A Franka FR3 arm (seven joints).
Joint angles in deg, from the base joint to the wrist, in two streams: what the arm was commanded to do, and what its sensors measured. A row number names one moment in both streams.
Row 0, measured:
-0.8 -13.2 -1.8 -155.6 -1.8 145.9 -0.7
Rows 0 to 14, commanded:
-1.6 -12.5 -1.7 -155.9 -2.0 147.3 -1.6
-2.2 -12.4 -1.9 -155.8 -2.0 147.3 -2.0
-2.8 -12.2 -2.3 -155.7 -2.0 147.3 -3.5
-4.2 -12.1 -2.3 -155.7 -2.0 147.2 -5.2
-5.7 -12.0 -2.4 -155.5 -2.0 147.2 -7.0
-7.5 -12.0 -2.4 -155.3 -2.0 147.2 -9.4
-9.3 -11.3 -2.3 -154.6 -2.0 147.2 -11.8
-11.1 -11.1 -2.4 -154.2 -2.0 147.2 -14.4
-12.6 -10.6 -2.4 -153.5 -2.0 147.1 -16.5
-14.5 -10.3 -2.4 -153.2 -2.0 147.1 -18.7
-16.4 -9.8 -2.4 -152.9 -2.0 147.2 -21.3
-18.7 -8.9 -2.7 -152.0 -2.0 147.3 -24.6
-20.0 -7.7 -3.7 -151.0 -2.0 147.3 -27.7
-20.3 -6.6 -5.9 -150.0 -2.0 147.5 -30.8
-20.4 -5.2 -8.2 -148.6 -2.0 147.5 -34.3
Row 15, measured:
-19.1 -9.7 -4.6 -151.9 -1.8 146.6 -27.6
